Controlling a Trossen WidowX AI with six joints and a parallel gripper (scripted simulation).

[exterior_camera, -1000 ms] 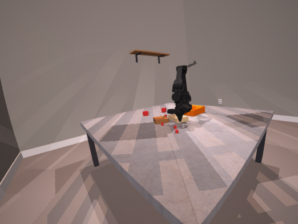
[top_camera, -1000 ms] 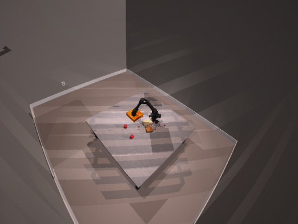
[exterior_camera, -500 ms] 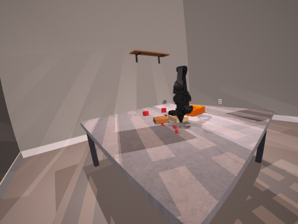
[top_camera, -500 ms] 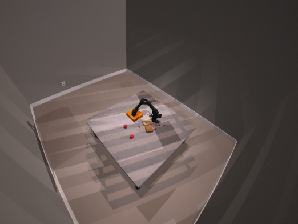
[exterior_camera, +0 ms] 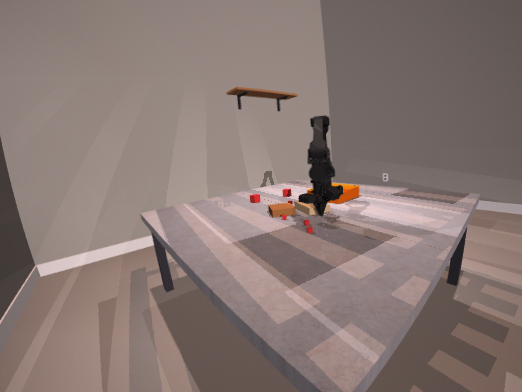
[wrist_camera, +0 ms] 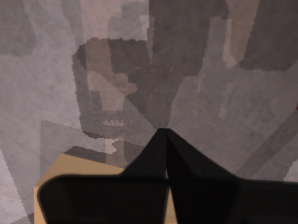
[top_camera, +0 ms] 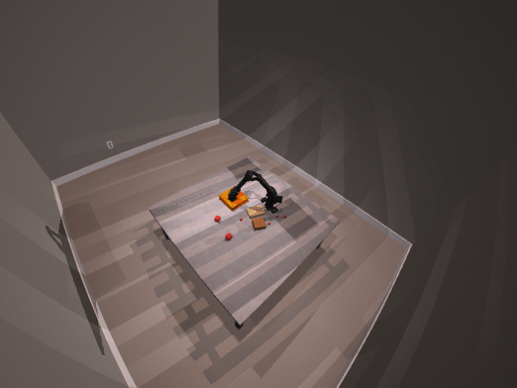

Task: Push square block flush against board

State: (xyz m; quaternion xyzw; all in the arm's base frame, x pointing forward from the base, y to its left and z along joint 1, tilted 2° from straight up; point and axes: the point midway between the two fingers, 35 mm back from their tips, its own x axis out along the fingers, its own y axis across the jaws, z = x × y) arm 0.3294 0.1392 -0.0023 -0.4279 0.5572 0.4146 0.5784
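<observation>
The board lies 90 mm to the right of my gripper tip, 80 mm behind it and 10 mm above it. From my gripper tip the other things lie so: square block (190 mm to the right, 20 mm ahead, 10 mm above).
</observation>
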